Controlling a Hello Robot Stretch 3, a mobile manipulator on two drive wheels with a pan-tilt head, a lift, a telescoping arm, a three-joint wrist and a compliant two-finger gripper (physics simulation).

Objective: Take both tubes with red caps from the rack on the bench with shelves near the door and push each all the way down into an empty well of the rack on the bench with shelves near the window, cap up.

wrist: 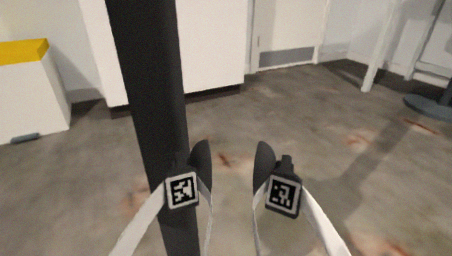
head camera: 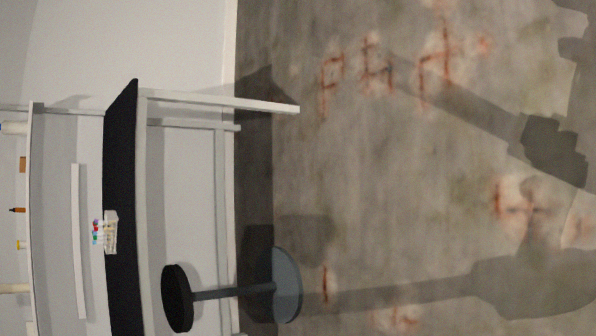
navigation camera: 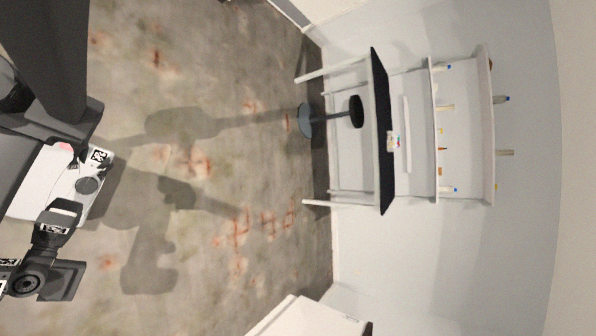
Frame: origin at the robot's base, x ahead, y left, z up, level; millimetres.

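Seen in the pictures: gripper, fingertip midpoint: [wrist: 232, 157] [navigation camera: 98, 153]; robot's base, link origin: [navigation camera: 86, 183].
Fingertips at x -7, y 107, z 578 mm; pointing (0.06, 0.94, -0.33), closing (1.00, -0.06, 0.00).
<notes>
Offsets run from my fingertips to a thing's top centre. "*": to the spot under its first point. Level surfaces: height alone.
A white rack [head camera: 111, 235] [navigation camera: 390, 141] stands on the black top of a bench with shelves @(dz +337 mm) [head camera: 120, 165] [navigation camera: 382, 90]. Tubes with coloured caps stand in it. A red cap @(* dx +1731, dy +883, dz +450 mm) [head camera: 95, 228] shows beside purple, blue and green ones in the head view; a second red cap cannot be made out at this size. A door [wrist: 287, 25] shows near a bench leg in the wrist view. The second rack does not show in these views. My gripper [wrist: 232, 157] is open and empty, over the floor and far from the rack.
A black-seated stool @(dx +1555, dy +1210, dz +83 mm) [head camera: 177, 298] [navigation camera: 356, 111] stands at the bench front. Bottles and small items stand on the shelves [navigation camera: 433, 150] above. A white cabinet [navigation camera: 310, 317] stands along the wall. In the wrist view are a dark post [wrist: 155, 90] and a yellow-topped white box @(* dx -980, dy +913, dz -341 mm) [wrist: 30, 95].
</notes>
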